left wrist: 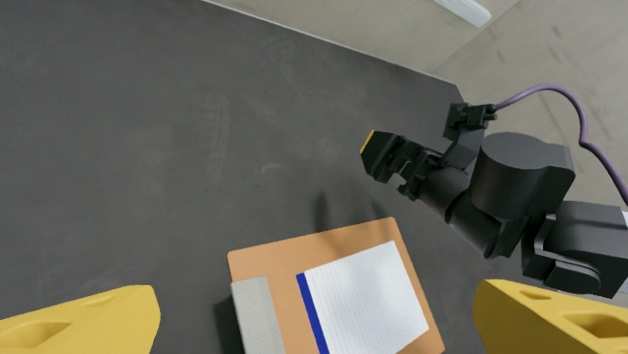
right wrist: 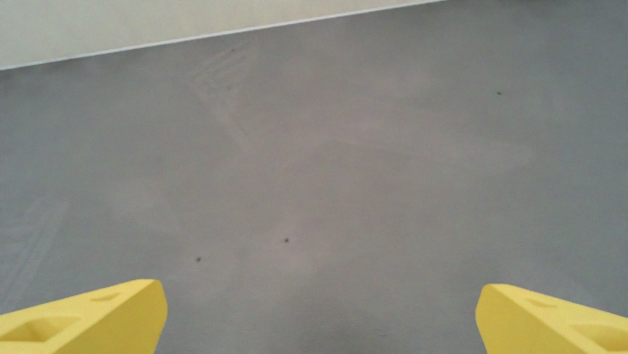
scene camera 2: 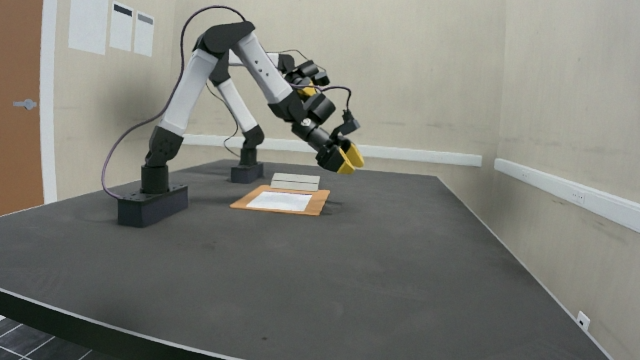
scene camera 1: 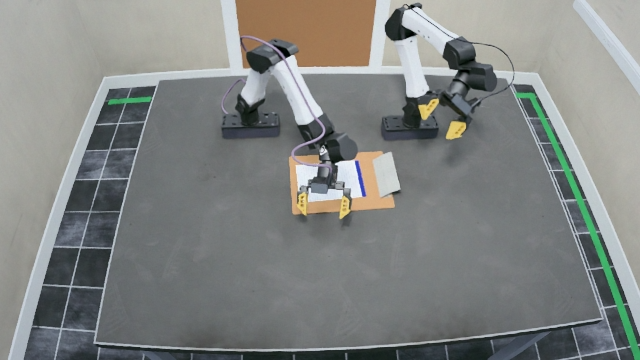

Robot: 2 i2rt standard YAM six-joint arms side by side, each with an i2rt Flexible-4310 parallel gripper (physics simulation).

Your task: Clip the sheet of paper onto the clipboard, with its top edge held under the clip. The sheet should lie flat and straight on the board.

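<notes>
The orange-brown clipboard (scene camera 1: 370, 180) (scene camera 2: 240, 203) (left wrist: 300, 252) lies on the table. Its grey clip (scene camera 1: 387, 175) (scene camera 2: 295, 183) (left wrist: 257, 315) stands tilted up at one end. The white sheet (scene camera 1: 305, 181) (scene camera 2: 280, 201) (left wrist: 365, 300) lies flat on the board, turned slightly, its blue-banded edge facing the clip with bare board between them. My right gripper (scene camera 1: 323, 212) (scene camera 2: 354, 167) (right wrist: 320, 296) is open and empty above the board's long edge away from the bases. My left gripper (scene camera 1: 437, 127) (left wrist: 316, 298) is open and empty, raised beside its base, away from the clipboard.
The right arm's base (scene camera 1: 250, 126) (scene camera 2: 150, 207) and the left arm's base (scene camera 1: 409, 128) (scene camera 2: 247, 173) stand behind the clipboard. The right forearm reaches over the board and partly hides the sheet in scene camera 1. A wall runs behind the bases.
</notes>
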